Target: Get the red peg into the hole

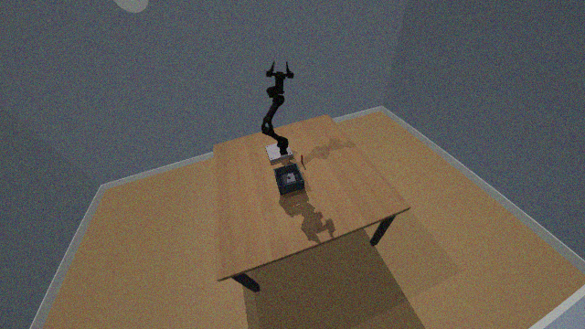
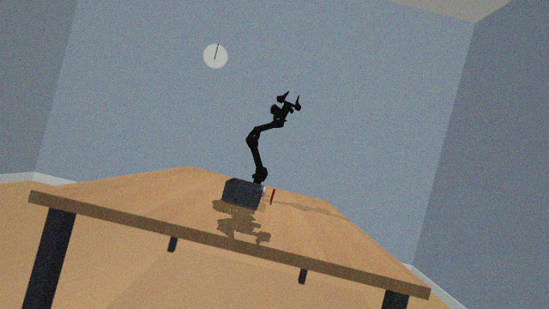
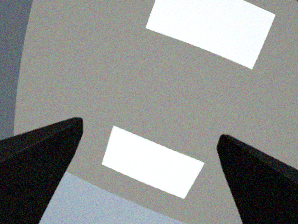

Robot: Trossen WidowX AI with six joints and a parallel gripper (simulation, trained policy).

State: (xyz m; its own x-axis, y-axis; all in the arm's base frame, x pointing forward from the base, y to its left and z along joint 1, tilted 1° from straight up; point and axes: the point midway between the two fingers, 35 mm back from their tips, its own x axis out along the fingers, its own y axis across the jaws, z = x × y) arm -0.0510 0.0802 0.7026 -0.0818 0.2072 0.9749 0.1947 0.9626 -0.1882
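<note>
The red peg lies 720 mm below my gripper tip, 220 mm ahead of it and 30 mm to the left of it. Round my gripper tip: dark box 740 mm below, 390 mm ahead, 140 mm to the right.
</note>
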